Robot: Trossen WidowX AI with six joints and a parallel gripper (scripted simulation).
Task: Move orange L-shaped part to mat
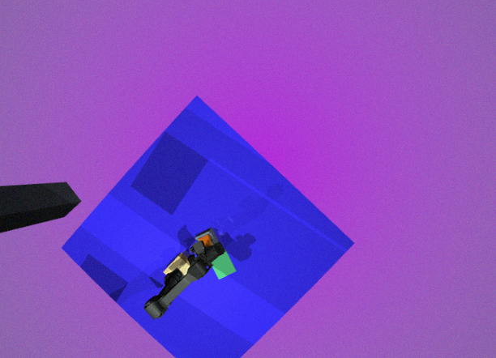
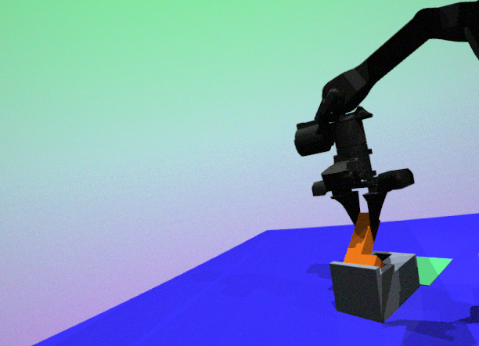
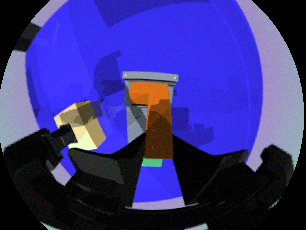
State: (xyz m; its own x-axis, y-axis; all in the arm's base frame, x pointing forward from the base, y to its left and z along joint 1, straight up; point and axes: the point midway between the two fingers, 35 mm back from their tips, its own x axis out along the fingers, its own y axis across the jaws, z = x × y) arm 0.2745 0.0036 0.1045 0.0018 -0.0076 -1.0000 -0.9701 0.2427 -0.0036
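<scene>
The green mat lies 14 cm to the right of my gripper tip, 14 cm below it and 5 cm behind it. Round my gripper tip: orange L-shaped part 3 cm to the left, 3 cm below, 1 cm behind.
</scene>
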